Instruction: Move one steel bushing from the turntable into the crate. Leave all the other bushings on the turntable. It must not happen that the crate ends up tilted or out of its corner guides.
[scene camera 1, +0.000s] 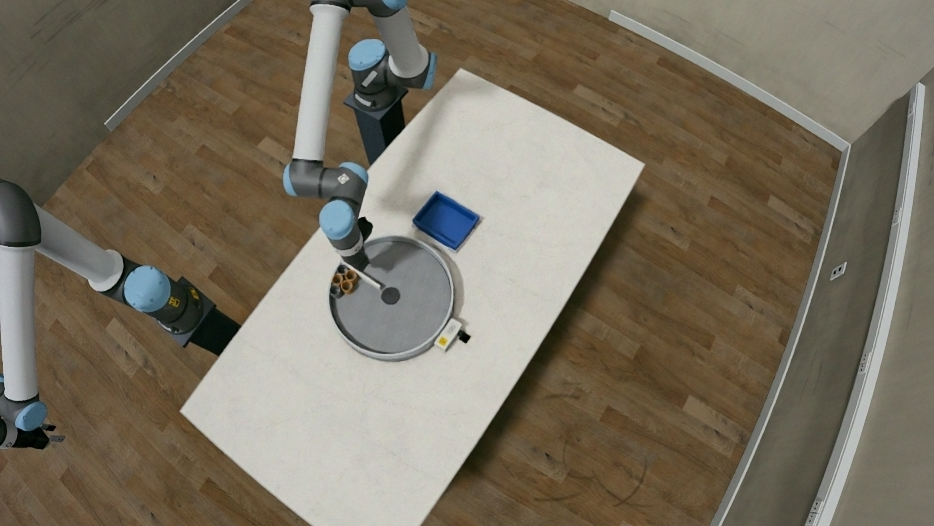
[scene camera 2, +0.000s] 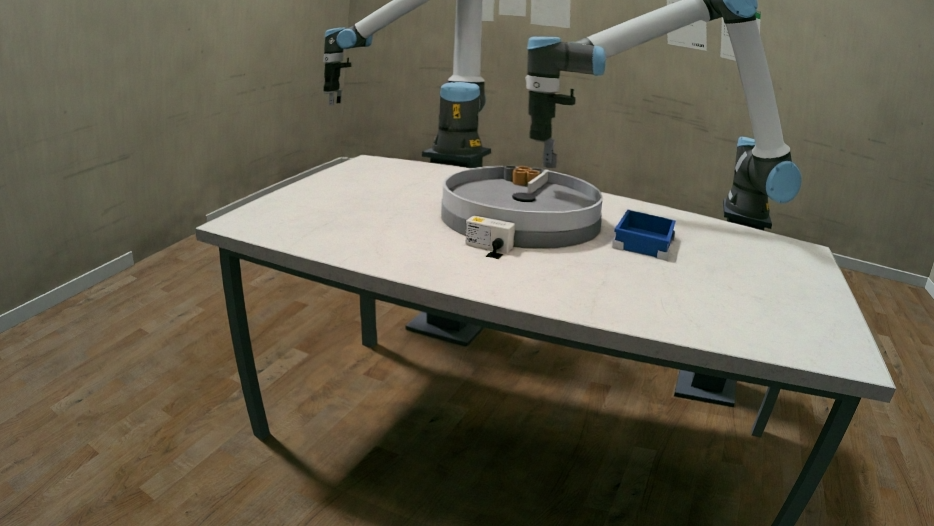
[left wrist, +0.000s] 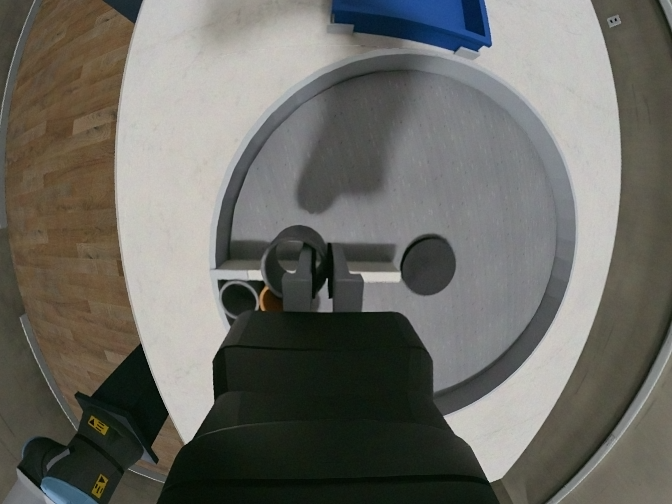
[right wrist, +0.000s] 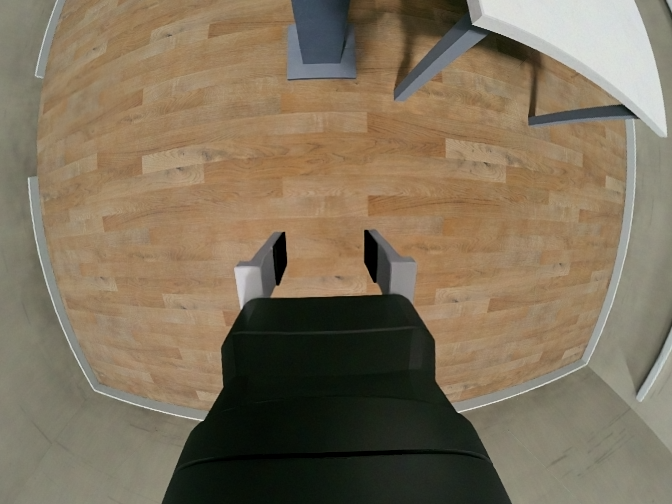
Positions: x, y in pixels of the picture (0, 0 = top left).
Labels:
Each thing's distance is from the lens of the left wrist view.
left gripper (left wrist: 321, 259): 0.17 m
steel bushing (left wrist: 272, 273): 0.16 m

